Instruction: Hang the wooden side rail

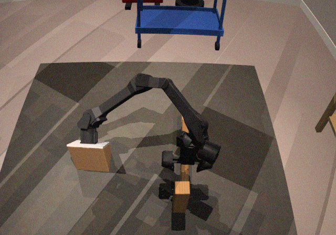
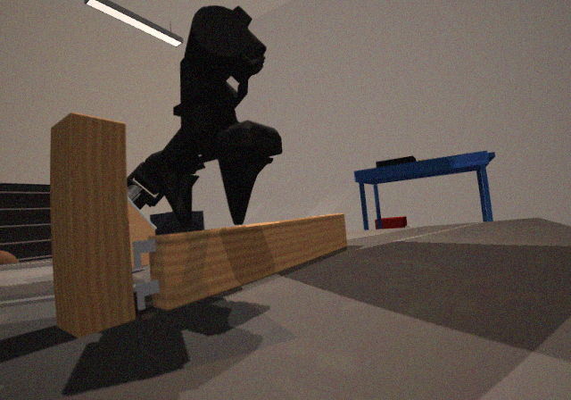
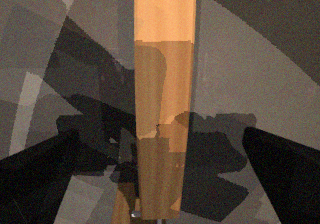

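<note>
My gripper tip is 120 mm to the left of the headboard post, 30 mm past it and 20 mm below it.
</note>
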